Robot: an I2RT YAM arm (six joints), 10 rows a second.
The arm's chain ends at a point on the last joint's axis. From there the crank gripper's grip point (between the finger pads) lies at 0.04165 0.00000 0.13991 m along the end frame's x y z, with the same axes.
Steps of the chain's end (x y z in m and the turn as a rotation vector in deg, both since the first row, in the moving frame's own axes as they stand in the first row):
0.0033 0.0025 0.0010 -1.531 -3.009 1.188
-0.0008 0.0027 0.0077 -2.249 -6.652 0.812
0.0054 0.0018 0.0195 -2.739 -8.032 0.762
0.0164 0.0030 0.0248 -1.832 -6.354 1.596
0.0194 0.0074 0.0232 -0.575 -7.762 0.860
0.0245 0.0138 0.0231 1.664 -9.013 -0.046
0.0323 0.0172 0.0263 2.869 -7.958 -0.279
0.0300 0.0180 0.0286 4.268 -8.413 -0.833
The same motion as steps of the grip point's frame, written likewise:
-0.0041 0.0071 0.0029 -1.531 -3.009 1.188
-0.0173 0.0087 0.0115 -2.249 -6.652 0.812
-0.0146 0.0090 0.0238 -2.739 -8.032 0.762
0.0006 0.0085 0.0285 -1.832 -6.354 1.596
0.0001 0.0093 0.0275 -0.575 -7.762 0.860
0.0021 0.0096 0.0278 1.664 -9.013 -0.046
0.0125 0.0099 0.0305 2.869 -7.958 -0.279
0.0090 0.0069 0.0328 4.268 -8.413 -0.833

